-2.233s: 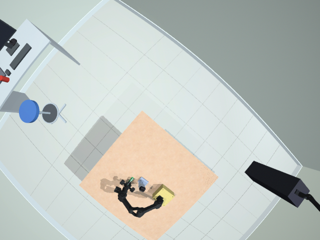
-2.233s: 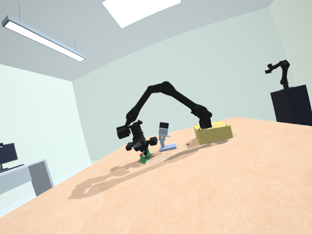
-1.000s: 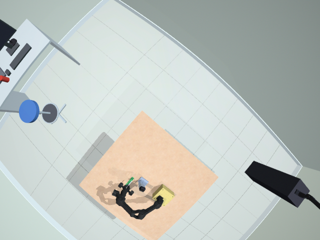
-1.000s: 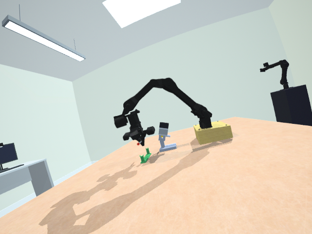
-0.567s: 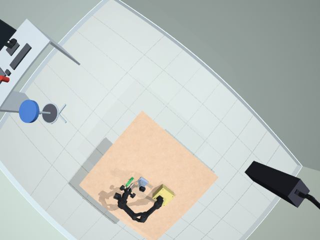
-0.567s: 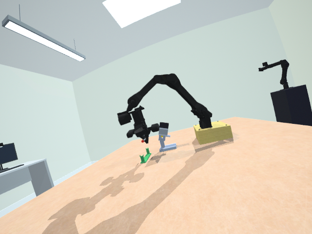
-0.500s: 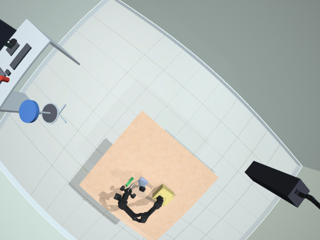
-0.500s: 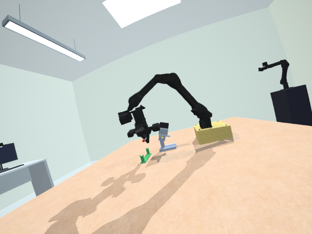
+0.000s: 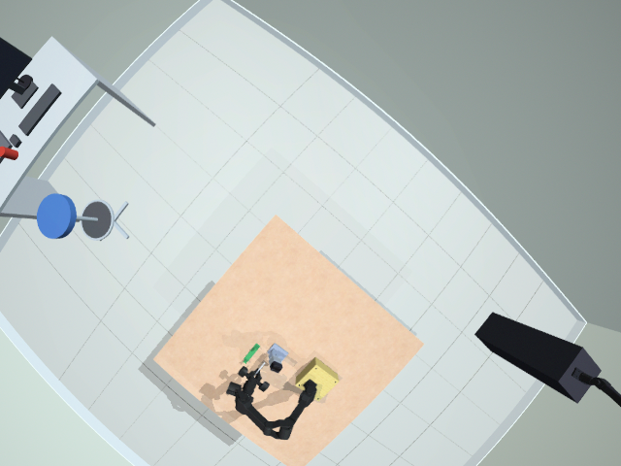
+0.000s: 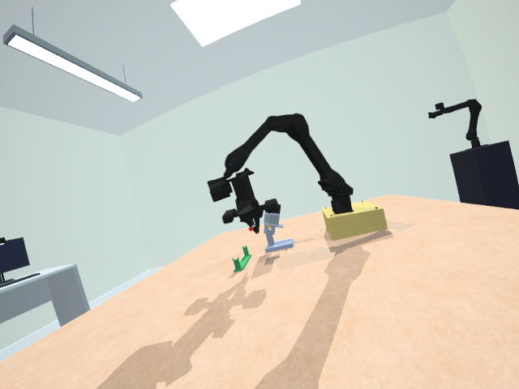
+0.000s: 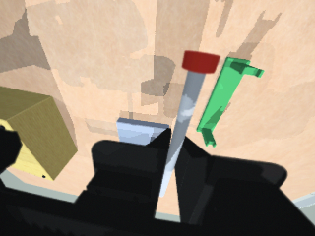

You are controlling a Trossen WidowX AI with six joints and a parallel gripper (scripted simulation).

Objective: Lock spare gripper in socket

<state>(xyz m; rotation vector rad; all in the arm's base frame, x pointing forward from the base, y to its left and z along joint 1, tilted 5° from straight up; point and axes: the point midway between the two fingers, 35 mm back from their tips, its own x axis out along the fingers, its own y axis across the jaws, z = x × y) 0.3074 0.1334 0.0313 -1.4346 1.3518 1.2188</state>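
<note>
Now: gripper tip 11 cm to the left of the mount, 5 cm above it and 3 cm past it. Round my gripper tip: spare gripper 11 cm to the right, 4 cm behind, 3 cm above; green stand 8 cm ahead, 7 cm below.
</note>
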